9 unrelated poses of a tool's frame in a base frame.
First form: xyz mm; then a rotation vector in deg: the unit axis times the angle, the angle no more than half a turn.
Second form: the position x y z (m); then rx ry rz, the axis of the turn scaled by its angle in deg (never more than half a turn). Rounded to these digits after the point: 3 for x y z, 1 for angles.
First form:
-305 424 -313 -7.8 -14.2 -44.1
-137 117 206 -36.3 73.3 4.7
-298 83 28 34.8 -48.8 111.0
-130 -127 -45 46.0 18.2 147.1
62 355 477 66.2 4.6 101.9
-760 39 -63 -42.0 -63.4 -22.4
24 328 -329 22.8 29.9 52.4
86 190 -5 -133.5 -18.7 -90.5
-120 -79 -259 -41.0 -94.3 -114.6
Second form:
-0.305 0.424 -0.313 -7.8 -14.2 -44.1
-0.137 0.117 0.206 -36.3 73.3 4.7
-0.298 0.083 0.028 34.8 -48.8 111.0
-0.130 -0.127 -0.045 46.0 18.2 147.1
0.062 0.355 0.477 66.2 4.6 101.9
-0.760 0.039 -0.063 -42.0 -63.4 -22.4
0.024 0.328 -0.329 22.8 29.9 52.4
0.086 0.190 -0.005 -133.5 -18.7 -90.5
-0.120 -0.079 -0.259 -41.0 -94.3 -114.6

